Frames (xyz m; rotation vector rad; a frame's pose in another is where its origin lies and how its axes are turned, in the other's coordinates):
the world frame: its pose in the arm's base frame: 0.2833 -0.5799 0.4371 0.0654 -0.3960 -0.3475
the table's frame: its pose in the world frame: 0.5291 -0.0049 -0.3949 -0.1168 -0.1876 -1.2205
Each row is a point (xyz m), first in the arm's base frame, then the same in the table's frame.
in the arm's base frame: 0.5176 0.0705 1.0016
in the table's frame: -0.6466 -0.0540 0.9817
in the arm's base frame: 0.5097 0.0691 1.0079
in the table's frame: -0.6433 -0.0587 0.9901
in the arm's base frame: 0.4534 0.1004 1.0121
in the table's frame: -0.6682 -0.1087 1.0224
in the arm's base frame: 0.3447 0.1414 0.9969
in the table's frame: -0.7016 -0.2147 1.0598
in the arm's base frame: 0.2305 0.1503 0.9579
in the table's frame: -0.7077 -0.3350 1.0711
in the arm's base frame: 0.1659 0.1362 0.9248
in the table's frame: -0.6946 -0.4073 1.0637
